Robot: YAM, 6 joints.
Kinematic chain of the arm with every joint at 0, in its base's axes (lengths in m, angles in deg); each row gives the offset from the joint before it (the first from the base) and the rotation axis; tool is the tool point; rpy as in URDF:
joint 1: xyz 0 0 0.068 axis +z
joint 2: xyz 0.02 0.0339 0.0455 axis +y
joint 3: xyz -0.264 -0.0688 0 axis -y
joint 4: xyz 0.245 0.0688 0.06 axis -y
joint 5: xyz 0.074 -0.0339 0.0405 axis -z
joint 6: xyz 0.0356 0 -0.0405 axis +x
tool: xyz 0 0 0 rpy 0 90 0
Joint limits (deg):
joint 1: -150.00..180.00
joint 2: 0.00..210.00
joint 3: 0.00..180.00
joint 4: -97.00..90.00
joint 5: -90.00..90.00
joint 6: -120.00..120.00
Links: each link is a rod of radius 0.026 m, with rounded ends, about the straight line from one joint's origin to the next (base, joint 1, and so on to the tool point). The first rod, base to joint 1, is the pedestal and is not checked.
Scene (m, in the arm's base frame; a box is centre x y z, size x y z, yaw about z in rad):
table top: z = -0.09
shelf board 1: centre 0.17 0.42 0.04 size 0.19 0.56 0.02 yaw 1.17
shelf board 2: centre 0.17 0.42 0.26 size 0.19 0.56 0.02 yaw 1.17
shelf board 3: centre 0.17 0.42 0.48 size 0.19 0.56 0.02 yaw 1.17
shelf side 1: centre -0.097 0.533 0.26 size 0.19 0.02 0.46 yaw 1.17
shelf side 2: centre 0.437 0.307 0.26 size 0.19 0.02 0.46 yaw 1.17
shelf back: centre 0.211 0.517 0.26 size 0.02 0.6 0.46 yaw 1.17
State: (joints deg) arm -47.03 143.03 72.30 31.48 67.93 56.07
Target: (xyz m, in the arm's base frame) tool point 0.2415 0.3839 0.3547
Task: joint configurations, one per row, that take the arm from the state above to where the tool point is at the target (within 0.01 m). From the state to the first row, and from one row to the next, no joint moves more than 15 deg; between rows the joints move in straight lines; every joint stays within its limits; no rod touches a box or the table.
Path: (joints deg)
1: -33.75 134.55 70.03 31.74 68.67 56.07
2: -20.47 126.07 67.75 32.00 69.42 56.07
3: -7.19 117.60 65.48 32.27 70.16 56.07
4: 6.10 109.12 63.21 32.53 70.90 56.07
5: 19.38 100.64 60.93 32.79 71.65 56.07
6: 32.66 92.16 58.66 33.05 72.39 56.07
7: 45.94 83.68 56.39 33.31 73.13 56.07
8: 59.22 75.20 54.11 33.58 73.88 56.07
9: 60.11 87.27 66.36 34.73 70.82 56.07
10: 61.01 99.34 78.60 35.88 67.75 56.07
11: 61.90 111.41 90.85 37.03 64.69 56.07

